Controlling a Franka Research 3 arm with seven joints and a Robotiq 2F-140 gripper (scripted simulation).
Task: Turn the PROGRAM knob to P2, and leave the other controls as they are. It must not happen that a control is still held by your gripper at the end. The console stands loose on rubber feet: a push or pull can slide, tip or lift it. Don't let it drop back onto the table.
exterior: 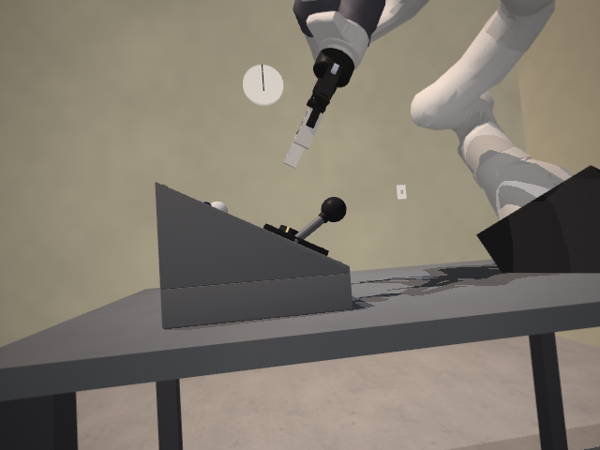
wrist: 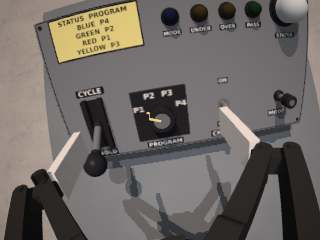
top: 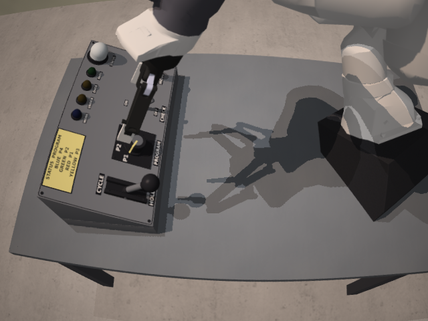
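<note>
Now: the grey sloped console 5 cm ahead of my hand, 8 cm to the right of it and 18 cm below it. Round my hand: small black mode knob (2 cm behind, 25 cm to the right, 15 cm below); check toggle (13 cm to the right, 16 cm below); black ball lever (2 cm ahead, 11 cm to the left, 14 cm below).
</note>
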